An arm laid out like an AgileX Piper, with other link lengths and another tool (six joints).
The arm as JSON. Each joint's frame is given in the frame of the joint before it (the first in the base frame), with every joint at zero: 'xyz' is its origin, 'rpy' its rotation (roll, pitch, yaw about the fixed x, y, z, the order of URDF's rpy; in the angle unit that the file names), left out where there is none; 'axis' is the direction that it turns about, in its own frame. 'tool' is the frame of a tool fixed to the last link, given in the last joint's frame.
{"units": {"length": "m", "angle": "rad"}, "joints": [
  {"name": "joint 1", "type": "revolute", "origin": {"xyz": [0.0, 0.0, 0.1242]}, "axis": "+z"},
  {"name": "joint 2", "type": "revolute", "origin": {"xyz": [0.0, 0.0, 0.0]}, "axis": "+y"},
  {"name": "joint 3", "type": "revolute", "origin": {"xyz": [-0.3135, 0.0, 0.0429]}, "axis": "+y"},
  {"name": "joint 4", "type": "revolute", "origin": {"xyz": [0.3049, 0.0, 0.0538]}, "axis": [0.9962, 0.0, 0.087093]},
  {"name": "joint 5", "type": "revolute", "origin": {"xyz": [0.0, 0.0, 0.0]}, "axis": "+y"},
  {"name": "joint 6", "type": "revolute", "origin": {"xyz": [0.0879, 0.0, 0.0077]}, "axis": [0.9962, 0.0, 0.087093]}
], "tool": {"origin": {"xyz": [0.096, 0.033, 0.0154], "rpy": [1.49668, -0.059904, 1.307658]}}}
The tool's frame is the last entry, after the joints.
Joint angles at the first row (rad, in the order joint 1, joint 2, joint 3, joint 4, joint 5, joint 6):
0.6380 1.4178 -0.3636 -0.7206 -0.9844 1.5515
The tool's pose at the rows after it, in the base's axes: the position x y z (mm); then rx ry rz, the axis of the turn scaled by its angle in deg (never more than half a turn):
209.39, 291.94, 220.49, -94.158, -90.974, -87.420
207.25, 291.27, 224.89, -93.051, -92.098, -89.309
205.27, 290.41, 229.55, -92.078, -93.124, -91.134
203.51, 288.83, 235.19, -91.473, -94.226, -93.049
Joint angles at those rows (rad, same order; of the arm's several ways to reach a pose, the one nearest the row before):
0.6380 1.4007 -0.3607 -0.7218 -0.9814 1.5271
0.6380 1.3856 -0.3600 -0.7232 -0.9799 1.5043
0.6380 1.3682 -0.3596 -0.7246 -0.9753 1.4845
0.6380 1.3421 -0.3593 -0.7259 -0.9592 1.4675

